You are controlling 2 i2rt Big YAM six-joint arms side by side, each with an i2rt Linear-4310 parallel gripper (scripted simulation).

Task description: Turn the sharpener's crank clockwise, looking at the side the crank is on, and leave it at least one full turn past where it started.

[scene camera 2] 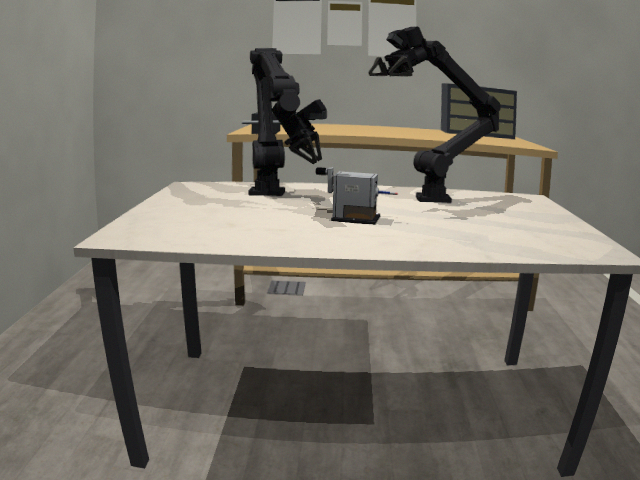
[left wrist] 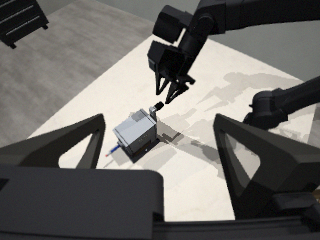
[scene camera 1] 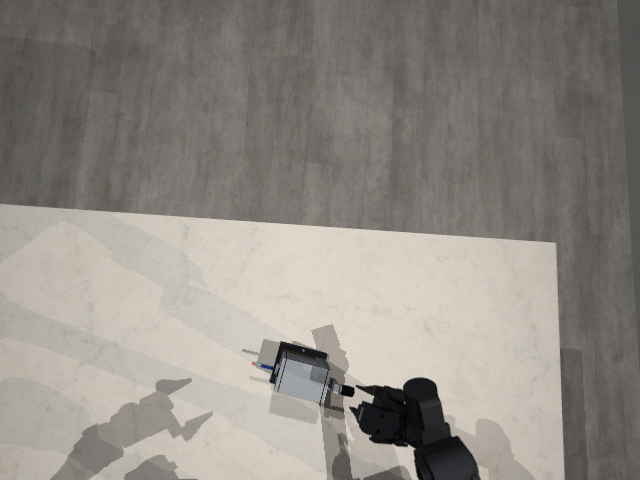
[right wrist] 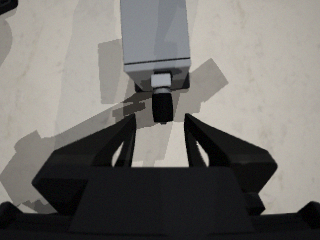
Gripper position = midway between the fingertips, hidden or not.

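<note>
Scene camera 1 shows a grey pencil sharpener (scene camera 1: 301,372) and my right gripper (scene camera 1: 354,396). Scene camera 2 shows the sharpener (scene camera 2: 355,195), my right gripper (scene camera 2: 317,161) and my left gripper (scene camera 2: 378,74). In the left wrist view are my left gripper (left wrist: 159,119), my right gripper (left wrist: 161,99) and the sharpener (left wrist: 138,133). The right wrist view shows my right gripper (right wrist: 160,119).
</note>
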